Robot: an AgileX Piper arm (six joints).
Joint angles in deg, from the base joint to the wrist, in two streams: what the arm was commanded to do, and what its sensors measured. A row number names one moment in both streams.
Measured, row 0:
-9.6 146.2 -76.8 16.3 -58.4 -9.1
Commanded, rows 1 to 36:
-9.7 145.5 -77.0 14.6 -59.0 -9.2
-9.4 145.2 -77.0 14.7 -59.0 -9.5
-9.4 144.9 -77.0 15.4 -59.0 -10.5
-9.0 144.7 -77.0 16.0 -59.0 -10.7
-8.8 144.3 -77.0 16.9 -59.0 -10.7
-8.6 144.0 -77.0 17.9 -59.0 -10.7
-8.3 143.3 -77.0 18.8 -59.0 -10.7
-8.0 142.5 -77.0 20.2 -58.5 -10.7
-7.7 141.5 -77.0 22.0 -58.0 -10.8
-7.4 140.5 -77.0 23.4 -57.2 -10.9
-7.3 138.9 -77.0 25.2 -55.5 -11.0
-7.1 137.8 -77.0 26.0 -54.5 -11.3
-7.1 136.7 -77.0 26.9 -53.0 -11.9
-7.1 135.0 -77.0 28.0 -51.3 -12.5
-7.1 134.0 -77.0 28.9 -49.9 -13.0
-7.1 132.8 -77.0 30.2 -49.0 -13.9
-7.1 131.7 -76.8 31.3 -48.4 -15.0
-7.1 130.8 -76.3 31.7 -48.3 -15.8
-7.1 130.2 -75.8 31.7 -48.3 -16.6
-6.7 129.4 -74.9 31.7 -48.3 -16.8
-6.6 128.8 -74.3 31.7 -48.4 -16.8
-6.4 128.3 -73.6 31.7 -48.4 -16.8
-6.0 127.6 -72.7 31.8 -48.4 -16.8
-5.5 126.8 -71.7 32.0 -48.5 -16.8
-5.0 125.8 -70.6 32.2 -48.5 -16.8
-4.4 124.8 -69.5 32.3 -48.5 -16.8
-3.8 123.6 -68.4 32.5 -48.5 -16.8
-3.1 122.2 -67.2 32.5 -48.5 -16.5
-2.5 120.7 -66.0 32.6 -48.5 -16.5
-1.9 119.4 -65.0 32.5 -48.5 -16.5
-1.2 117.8 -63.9 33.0 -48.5 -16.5
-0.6 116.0 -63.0 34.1 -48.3 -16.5
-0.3 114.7 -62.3 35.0 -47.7 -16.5
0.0 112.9 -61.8 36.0 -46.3 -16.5
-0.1 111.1 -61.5 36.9 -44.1 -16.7
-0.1 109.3 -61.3 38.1 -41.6 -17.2
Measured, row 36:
-0.3 116.0 -62.5 34.7 -45.0 -16.2
